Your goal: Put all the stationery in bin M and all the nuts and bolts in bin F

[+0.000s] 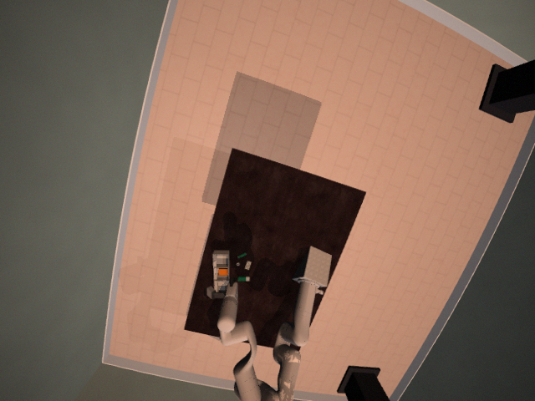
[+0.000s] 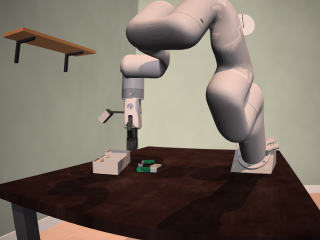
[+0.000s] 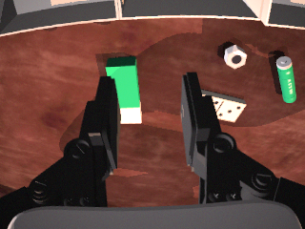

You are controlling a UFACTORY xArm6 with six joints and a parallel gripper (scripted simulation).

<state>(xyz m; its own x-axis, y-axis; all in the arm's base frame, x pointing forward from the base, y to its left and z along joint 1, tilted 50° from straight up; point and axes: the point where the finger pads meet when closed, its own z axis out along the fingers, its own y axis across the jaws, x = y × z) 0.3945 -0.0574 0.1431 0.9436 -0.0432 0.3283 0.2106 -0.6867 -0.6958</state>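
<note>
The green block lies 6 cm behind my hand, 1 cm to the left of it and 8 cm below it. The rest, counted from my hand: orange block (7 cm ahead, 1 cm to the right, 8 cm below); then pale double bin (8 cm ahead, 1 cm to the right, 7 cm below); then steel nut (7 cm to the right, 8 cm below).
</note>
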